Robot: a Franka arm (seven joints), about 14 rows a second.
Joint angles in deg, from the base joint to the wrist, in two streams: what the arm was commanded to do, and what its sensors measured. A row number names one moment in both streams.
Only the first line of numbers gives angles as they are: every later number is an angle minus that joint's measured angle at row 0.
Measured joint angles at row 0: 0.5, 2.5, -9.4, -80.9, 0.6, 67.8, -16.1
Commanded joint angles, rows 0 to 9: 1.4, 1.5, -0.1, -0.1, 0.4, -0.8, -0.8; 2.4, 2.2, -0.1, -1.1, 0.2, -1.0, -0.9; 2.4, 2.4, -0.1, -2.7, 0.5, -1.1, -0.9; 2.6, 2.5, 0.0, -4.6, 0.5, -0.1, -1.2; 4.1, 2.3, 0.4, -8.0, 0.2, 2.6, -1.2; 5.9, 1.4, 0.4, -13.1, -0.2, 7.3, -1.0; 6.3, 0.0, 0.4, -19.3, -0.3, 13.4, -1.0; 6.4, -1.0, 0.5, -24.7, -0.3, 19.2, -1.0; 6.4, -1.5, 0.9, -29.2, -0.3, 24.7, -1.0; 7.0, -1.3, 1.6, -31.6, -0.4, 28.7, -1.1
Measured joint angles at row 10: 6.1, 2.4, 1.2, -22.8, 0.0, 21.3, -0.6
